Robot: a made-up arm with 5 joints. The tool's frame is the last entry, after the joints. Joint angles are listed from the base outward. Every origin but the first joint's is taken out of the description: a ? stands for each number. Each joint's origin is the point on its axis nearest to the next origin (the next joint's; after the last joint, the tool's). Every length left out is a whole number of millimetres.
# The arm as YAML. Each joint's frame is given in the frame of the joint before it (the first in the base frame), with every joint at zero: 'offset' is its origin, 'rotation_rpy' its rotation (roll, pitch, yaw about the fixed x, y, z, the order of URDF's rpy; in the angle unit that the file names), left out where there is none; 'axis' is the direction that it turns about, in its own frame. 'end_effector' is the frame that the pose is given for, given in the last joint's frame.
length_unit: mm
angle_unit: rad
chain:
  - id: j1
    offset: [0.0, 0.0, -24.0]
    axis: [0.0, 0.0, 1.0]
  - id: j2
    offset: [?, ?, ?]
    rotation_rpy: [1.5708, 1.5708, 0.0]
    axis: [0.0, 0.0, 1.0]
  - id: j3
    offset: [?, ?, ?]
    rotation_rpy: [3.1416, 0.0, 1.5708]
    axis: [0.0, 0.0, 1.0]
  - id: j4
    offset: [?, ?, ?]
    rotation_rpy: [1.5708, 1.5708, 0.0]
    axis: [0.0, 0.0, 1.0]
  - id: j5
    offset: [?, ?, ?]
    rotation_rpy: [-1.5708, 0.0, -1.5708]
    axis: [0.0, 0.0, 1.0]
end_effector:
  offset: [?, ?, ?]
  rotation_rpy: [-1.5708, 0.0, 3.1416]
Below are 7 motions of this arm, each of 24 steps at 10 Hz.
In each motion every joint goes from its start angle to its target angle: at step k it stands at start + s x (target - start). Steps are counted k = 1, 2, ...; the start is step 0. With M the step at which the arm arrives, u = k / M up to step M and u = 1 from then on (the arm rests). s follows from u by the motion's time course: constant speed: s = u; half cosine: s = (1 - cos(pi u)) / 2; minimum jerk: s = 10 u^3 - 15 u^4 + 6 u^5.
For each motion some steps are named. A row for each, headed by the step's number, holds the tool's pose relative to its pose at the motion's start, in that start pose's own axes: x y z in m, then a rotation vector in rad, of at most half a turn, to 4 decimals.
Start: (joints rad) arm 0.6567 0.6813 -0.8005 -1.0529 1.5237
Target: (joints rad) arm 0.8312 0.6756 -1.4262 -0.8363 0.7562
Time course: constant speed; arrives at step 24
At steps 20, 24:
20: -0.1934 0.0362 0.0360 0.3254 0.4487 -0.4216
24: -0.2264 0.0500 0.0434 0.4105 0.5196 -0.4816

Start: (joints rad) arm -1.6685 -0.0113 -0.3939 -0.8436 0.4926
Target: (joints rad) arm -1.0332 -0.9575 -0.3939 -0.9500 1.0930
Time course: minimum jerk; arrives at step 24
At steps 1, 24:
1: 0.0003 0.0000 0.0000 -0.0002 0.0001 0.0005
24: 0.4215 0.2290 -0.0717 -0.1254 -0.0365 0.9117

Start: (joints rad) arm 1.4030 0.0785 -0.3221 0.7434 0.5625
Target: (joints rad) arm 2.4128 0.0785 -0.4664 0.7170 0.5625
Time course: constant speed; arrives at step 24
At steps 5, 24:
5: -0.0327 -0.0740 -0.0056 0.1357 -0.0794 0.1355
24: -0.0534 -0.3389 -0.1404 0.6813 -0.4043 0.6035

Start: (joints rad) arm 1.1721 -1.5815 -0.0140 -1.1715 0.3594
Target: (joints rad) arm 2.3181 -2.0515 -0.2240 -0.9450 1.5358
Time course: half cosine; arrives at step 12
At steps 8, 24:
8: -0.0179 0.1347 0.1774 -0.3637 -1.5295 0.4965
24: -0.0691 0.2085 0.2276 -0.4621 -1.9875 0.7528

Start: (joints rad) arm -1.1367 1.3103 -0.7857 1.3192 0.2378
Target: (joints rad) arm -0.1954 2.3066 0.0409 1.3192 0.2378
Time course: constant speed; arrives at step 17
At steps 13, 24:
13: -0.0004 0.1232 -0.1207 -0.0664 -0.6106 -0.3963
24: 0.0388 0.1521 -0.1566 -0.0881 -0.7871 -0.5342

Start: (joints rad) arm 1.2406 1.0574 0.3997 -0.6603 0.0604
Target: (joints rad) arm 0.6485 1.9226 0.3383 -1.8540 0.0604
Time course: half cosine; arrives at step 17
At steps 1, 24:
1: -0.0035 0.0007 -0.0027 0.0016 -0.0081 -0.0143
24: -0.1107 0.1451 -0.3988 0.6615 -0.8721 -1.3806

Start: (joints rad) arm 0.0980 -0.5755 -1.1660 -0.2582 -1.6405
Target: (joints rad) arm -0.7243 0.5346 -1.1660 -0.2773 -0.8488
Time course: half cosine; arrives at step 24
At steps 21, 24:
21: 0.4348 0.2082 -0.2330 0.2399 -1.9078 -0.6057
24: 0.4520 0.2081 -0.2267 0.2217 -1.9789 -0.6449

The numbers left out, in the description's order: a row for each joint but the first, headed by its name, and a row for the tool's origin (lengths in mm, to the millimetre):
j2: -23.0 -120.0 0.0
j3: -74.0 -63.0 0.0
j4: -326.0 -137.0 0.0
j5: 55.0 105.0 0.0
tool: 103.0 32.0 0.0

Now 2 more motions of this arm.
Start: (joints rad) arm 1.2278 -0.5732 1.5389 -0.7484 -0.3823
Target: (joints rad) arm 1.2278 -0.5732 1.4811 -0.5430 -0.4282
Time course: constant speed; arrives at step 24
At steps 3, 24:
3: 0.0014 -0.0008 -0.0016 -0.0052 0.0004 0.0256
24: 0.0113 -0.0048 -0.0126 -0.0489 -0.0005 0.2024

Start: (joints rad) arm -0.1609 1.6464 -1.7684 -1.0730 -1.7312
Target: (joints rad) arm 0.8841 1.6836 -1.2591 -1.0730 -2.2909
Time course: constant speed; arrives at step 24
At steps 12, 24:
12: -0.0749 0.0494 -0.1284 0.5680 0.3112 -0.0778
24: -0.1174 0.1194 -0.2134 1.1438 0.6682 0.0936

